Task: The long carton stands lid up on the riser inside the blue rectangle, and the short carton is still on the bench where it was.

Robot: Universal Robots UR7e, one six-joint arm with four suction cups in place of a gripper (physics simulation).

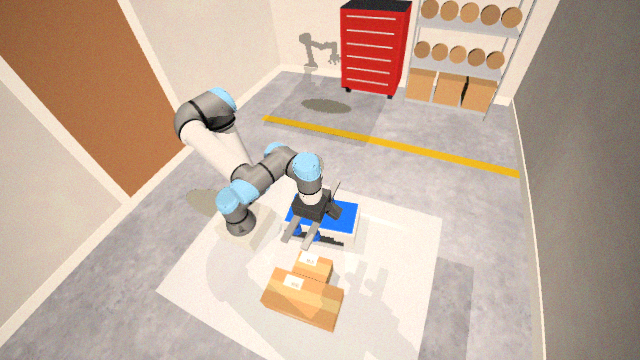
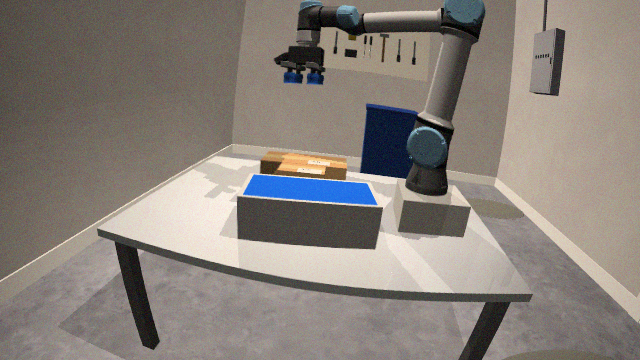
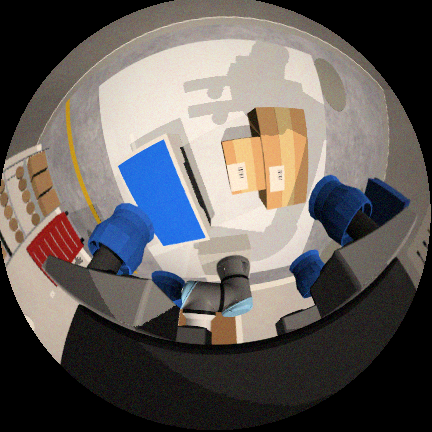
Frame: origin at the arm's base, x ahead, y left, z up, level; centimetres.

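Seen in the pictures: hand at its tool point: [image 2: 304, 83] [image 3: 236, 252]; arm's base at its link origin: [image 1: 241, 223] [image 2: 426, 188] [image 3: 232, 265].
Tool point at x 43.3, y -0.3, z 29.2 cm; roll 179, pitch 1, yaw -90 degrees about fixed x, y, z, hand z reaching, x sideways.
Offsets run from my tool point to a thing's top centre. Level surfaces: height alone.
The long carton @(dx +0.4, dy -20.0, dz -29.4 cm) [image 1: 302, 302] [image 2: 287, 157] [image 3: 287, 145] lies on the white bench @(dz -39.4 cm) [image 1: 405, 240] [image 2: 175, 220] [image 3: 150, 75], its label and tape on the upper face. The smaller short carton @(dx -0.8, dy -6.7, dz -29.4 cm) [image 1: 318, 271] [image 2: 300, 166] [image 3: 245, 152] lies on the bench close against its long side, label up; any gap is too small to tell. The riser @(dx -7.1, dy +19.7, dz -27.4 cm) [image 1: 350, 238] [image 2: 310, 220] [image 3: 174, 150] carries the blue rectangle @(dx -7.1, dy +19.7, dz -27.4 cm) [image 1: 345, 215] [image 2: 310, 189] [image 3: 160, 195], with no carton on it. My gripper [image 1: 306, 233] [image 2: 304, 79] [image 3: 232, 240] is open, its blue cups empty, high above the bench.
The arm's base block [image 1: 260, 232] [image 2: 432, 217] [image 3: 222, 245] stands beside the riser. A red drawer cabinet [image 1: 372, 50] [image 3: 56, 245] and a shelf rack stand on the floor beyond a yellow line [image 1: 400, 146]. A blue panel [image 2: 387, 140] stands behind the bench.
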